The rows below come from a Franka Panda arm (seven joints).
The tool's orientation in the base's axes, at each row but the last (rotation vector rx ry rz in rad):
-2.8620 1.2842 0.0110
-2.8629 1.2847 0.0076
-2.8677 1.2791 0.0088
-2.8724 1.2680 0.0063
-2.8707 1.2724 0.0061
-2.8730 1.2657 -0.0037
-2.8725 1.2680 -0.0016
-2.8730 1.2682 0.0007
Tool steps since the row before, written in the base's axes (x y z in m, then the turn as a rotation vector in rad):
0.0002 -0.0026 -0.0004 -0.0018 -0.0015 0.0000
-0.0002 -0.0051 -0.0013 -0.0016 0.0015 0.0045
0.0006 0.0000 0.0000 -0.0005 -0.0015 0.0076
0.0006 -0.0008 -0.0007 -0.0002 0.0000 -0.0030
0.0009 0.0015 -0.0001 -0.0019 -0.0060 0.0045
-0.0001 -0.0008 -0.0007 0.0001 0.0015 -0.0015
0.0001 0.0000 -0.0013 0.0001 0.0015 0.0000
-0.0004 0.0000 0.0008 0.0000 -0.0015 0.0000
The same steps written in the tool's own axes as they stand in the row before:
0.0021 0.0016 0.0004 -0.0001 0.0023 0.0000
0.0037 0.0035 0.0013 -0.0022 0.0002 -0.0045
0.0004 -0.0004 0.0000 0.0007 0.0014 -0.0076
0.0010 0.0001 0.0007 -0.0001 0.0001 0.0030
-0.0005 -0.0017 0.0001 0.0032 0.0054 -0.0045
0.0005 0.0006 0.0007 -0.0010 -0.0011 0.0015
0.0001 -0.0001 0.0013 -0.0010 -0.0011 0.0000
-0.0003 0.0003 -0.0008 0.0011 0.0010 0.0000

